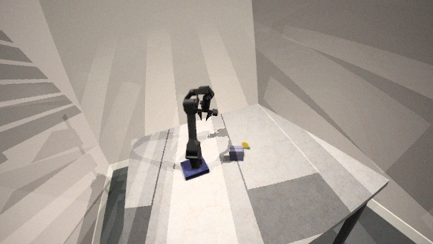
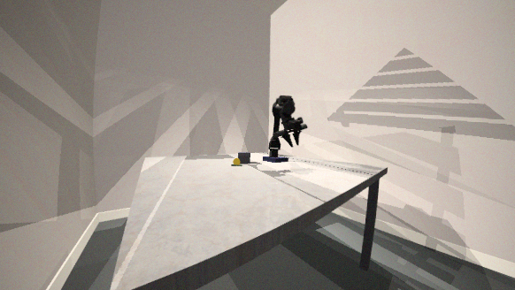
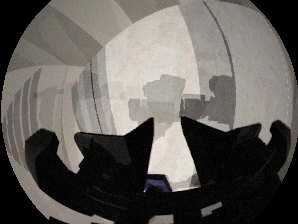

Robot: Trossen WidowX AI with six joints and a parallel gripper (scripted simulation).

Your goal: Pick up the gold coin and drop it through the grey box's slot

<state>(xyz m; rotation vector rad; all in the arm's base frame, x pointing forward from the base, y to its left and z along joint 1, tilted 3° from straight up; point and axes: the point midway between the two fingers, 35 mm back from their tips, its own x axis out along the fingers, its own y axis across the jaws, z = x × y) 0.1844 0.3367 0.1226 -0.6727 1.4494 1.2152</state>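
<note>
The gold coin lies 18 cm ahead of my gripper tip, 31 cm to the right of it and 11 cm below it.
</note>
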